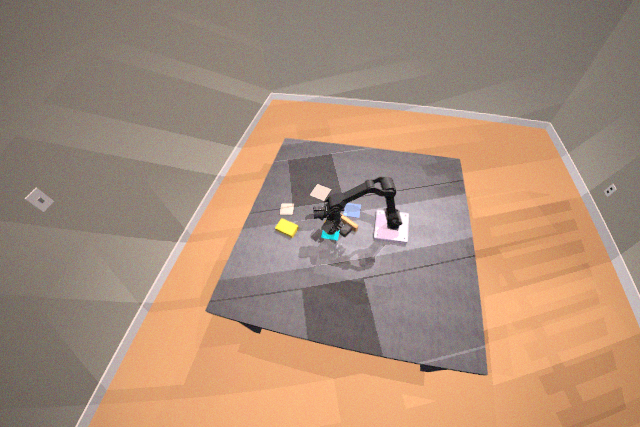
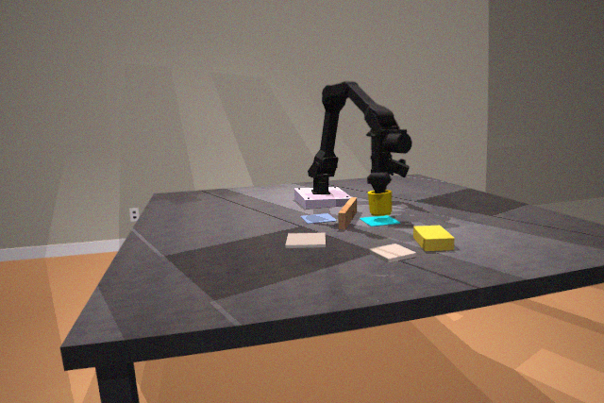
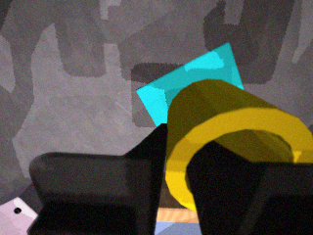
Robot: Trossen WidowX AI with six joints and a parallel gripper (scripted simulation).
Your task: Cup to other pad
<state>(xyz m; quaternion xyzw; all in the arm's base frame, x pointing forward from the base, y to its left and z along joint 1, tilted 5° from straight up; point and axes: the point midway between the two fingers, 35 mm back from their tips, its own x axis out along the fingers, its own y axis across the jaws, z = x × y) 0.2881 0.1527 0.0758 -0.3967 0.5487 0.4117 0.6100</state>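
Right now the cyan pad is 6 cm below my gripper tip, 3 cm ahead of it and 1 cm to the right of it. Also, from my gripper tip: yellow cup: 2 cm ahead, 1 cm to the right; then wooden bar: 10 cm to the right, 4 cm below, 1 cm behind; then pale blue pad: 19 cm to the right, 6 cm below, 4 cm behind.
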